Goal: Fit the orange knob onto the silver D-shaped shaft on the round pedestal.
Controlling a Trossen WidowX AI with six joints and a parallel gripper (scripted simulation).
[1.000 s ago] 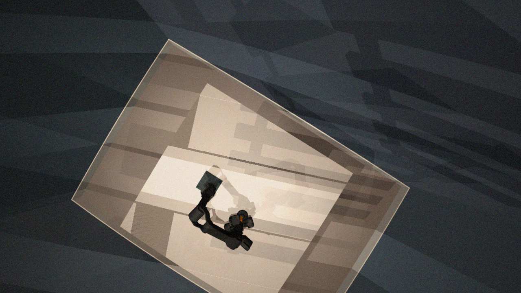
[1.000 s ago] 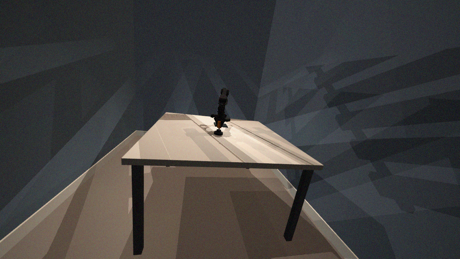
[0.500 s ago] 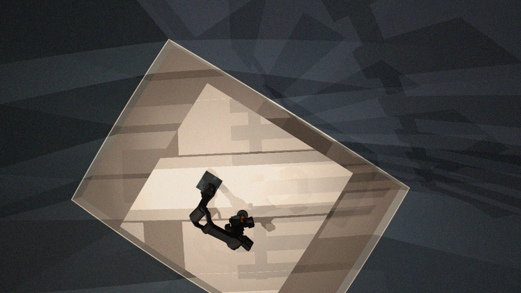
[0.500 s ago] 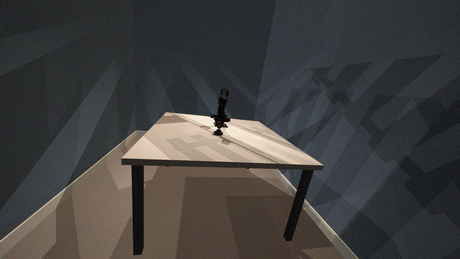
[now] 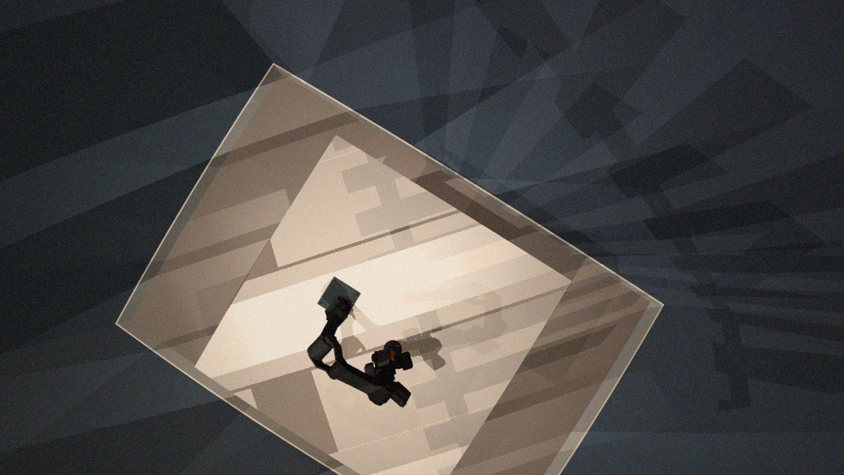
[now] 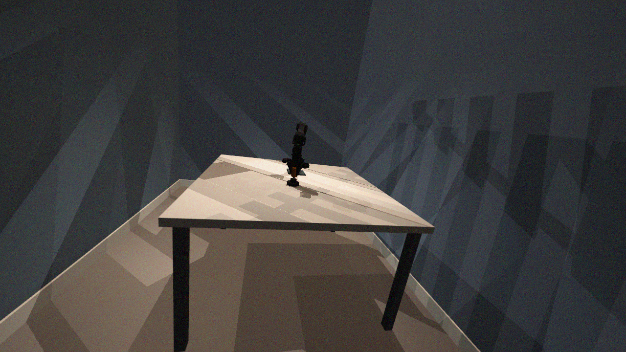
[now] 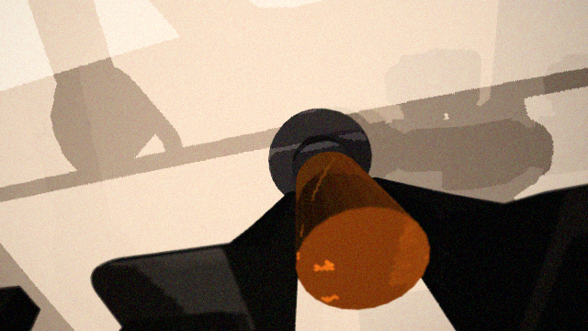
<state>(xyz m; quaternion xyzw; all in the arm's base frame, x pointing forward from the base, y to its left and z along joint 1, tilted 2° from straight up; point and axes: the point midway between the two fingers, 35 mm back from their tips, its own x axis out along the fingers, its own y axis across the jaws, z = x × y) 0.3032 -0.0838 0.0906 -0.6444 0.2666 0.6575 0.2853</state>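
My gripper tip is now 4 cm above the round pedestal. Round my gripper tip: orange knob 3 cm above.
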